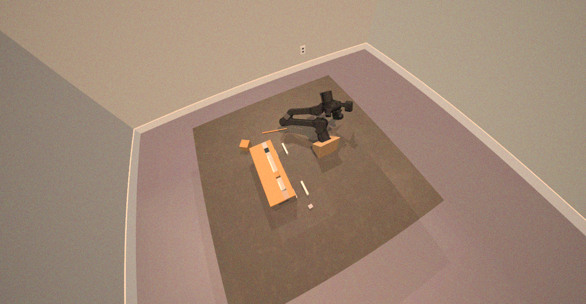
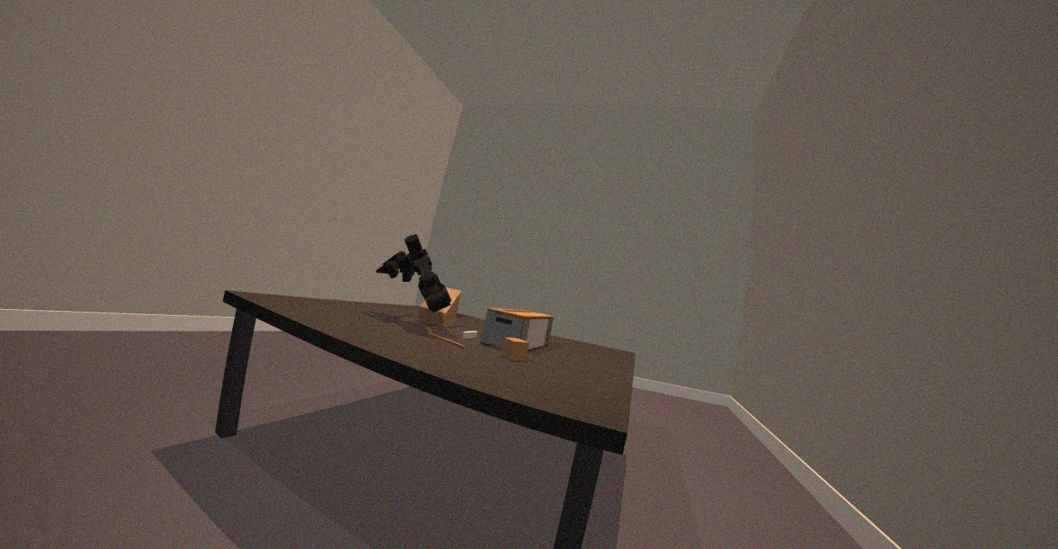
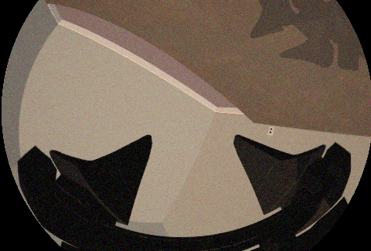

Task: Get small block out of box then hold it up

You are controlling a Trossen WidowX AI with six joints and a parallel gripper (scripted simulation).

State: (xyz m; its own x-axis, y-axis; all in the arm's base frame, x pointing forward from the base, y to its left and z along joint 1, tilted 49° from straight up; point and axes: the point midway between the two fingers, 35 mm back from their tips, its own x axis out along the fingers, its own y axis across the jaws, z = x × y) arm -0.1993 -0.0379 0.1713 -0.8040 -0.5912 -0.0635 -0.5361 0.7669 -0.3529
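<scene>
My gripper tip is now 570 mm short of the long orange box, 240 mm to the right of it and 120 mm above it. From my gripper tip the other things lie so: thin orange stick 490 mm ahead, 100 mm to the right, 180 mm below; then small orange block 580 mm ahead, 270 mm to the left, 100 mm below; then orange cube 720 mm ahead, 40 mm to the right, 160 mm below.
</scene>
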